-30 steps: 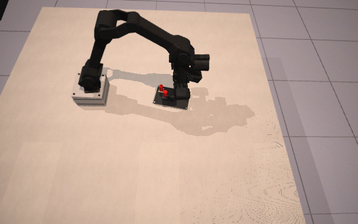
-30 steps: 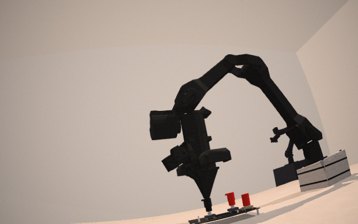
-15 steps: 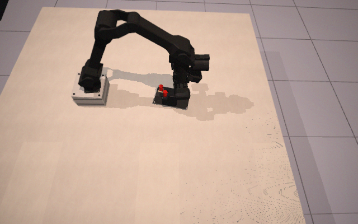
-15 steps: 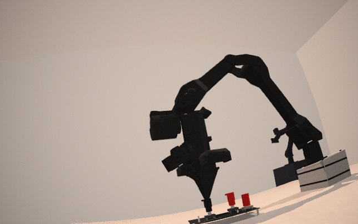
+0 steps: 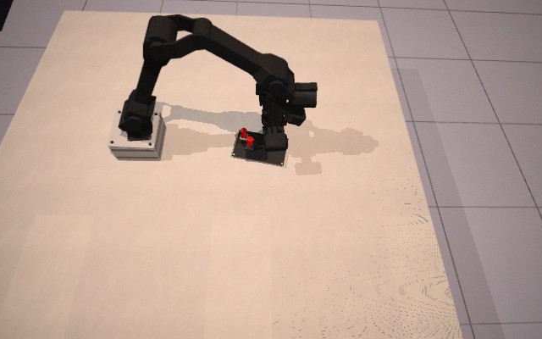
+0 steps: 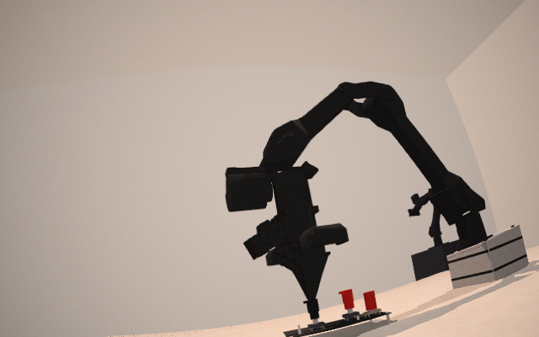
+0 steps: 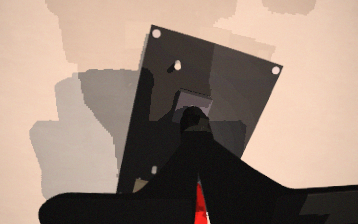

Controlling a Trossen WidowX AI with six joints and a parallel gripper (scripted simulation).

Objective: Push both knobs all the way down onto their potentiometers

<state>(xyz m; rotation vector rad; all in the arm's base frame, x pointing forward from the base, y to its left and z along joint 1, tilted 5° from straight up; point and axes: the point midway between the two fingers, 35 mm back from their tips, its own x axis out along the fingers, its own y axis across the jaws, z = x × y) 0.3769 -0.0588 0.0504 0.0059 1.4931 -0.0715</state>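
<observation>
Right now my gripper tip is 10 mm above the black knob. Also, from my gripper tip: red knob: 60 mm behind, 10 mm below.
</observation>
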